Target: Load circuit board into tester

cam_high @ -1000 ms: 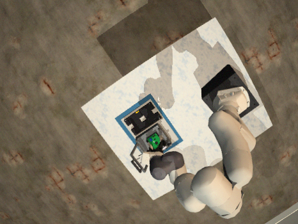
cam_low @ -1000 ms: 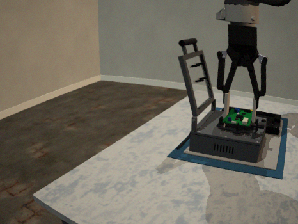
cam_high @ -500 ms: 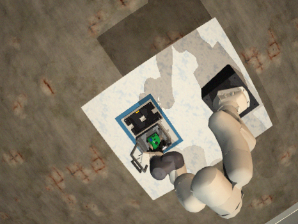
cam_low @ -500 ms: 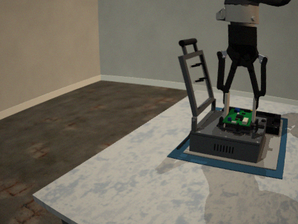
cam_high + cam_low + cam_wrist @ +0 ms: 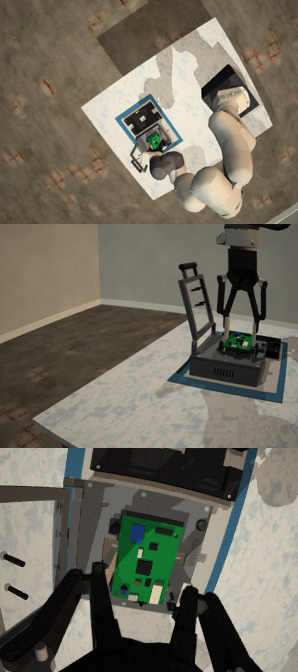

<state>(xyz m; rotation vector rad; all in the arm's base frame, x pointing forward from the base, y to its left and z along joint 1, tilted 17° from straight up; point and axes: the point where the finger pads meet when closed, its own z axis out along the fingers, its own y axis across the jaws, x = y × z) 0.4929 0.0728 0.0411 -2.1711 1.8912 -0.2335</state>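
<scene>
Right now the green circuit board is 20 mm below my hand. From my hand the other things lie so: tester nest: 10 mm ahead, 10 mm to the left, 40 mm below; tester lid: 120 mm ahead, 20 mm to the left, 80 mm above.
</scene>
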